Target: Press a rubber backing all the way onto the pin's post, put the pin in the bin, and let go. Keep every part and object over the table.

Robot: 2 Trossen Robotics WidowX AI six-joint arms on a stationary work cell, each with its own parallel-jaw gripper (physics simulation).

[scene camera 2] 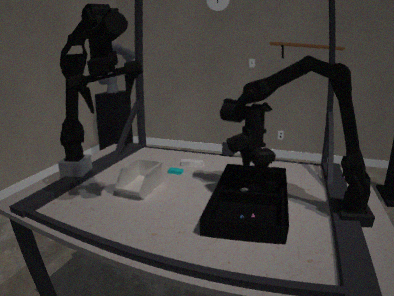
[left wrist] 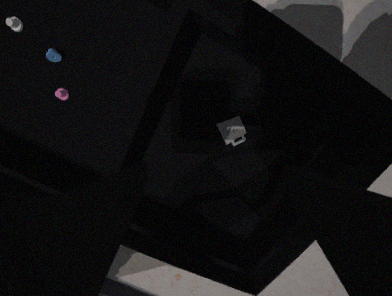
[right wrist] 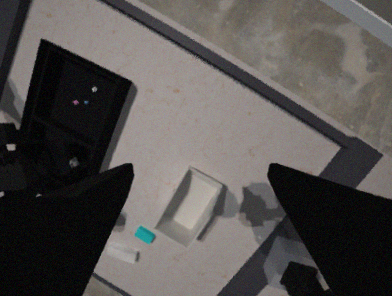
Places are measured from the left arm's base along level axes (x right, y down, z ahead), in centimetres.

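Pixels of known places: left gripper, fingertip midpoint: (scene camera 2: pixel 251 174) (left wrist: pixel 215 171) (right wrist: pixel 48 160); right gripper, fingertip midpoint: (scene camera 2: pixel 110 109) (right wrist: pixel 202 169); left arm's base, link origin: (scene camera 2: pixel 354 207); right arm's base, link origin: (scene camera 2: pixel 74 158) (right wrist: pixel 298 275).
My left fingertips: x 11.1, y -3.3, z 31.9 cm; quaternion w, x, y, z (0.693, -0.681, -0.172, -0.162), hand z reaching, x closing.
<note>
Ahead of a thing's pixels: the offset from my left fingertips to its top centre. "pt": to the spot under its first point.
The pin {dy +5.1, dx +1.4, dz +2.1 cm} (scene camera 2: pixel 244 189) (left wrist: pixel 232 131) (right wrist: pixel 74 162), a small grey square with a loop-like part at one edge, lies in one compartment of the black tray {dy +1.5, dx -6.8, dz -0.9 cm} (scene camera 2: pixel 245 235) (left wrist: pixel 159 97). Its post is not clear. Three rubber backings, white {dy +5.4, dx -19.8, dz +1.5 cm} (left wrist: pixel 14 23) (right wrist: pixel 94 89), blue {dy +5.0, dx -15.9, dz +0.7 cm} (scene camera 2: pixel 242 216) (left wrist: pixel 53 55) (right wrist: pixel 86 102) and pink {dy +5.4, dx -14.5, dz -2.3 cm} (scene camera 2: pixel 253 215) (left wrist: pixel 62 94) (right wrist: pixel 75 102), lie apart in the other compartment. My left gripper (scene camera 2: pixel 254 164) (left wrist: pixel 215 171) is open and empty above the pin's end of the tray, its fingers dark against it. My right gripper (scene camera 2: pixel 110 106) (right wrist: pixel 202 169) is open, high at the left. The pale bin {pt dy +4.1, dx -6.6, dz +30.8 cm} (scene camera 2: pixel 150 185) (right wrist: pixel 170 203) stands left of the tray.
A teal block {dy +5.3, dx +11.5, dz +28.7 cm} (scene camera 2: pixel 175 171) (right wrist: pixel 145 234) and a white block {dy +4.8, dx +20.8, dz +25.1 cm} (scene camera 2: pixel 192 162) (right wrist: pixel 123 252) lie on the table behind the bin in the scene view. The tray has raised walls and a divider between its compartments. Dark frame rails run along the table edges, with uprights behind.
</note>
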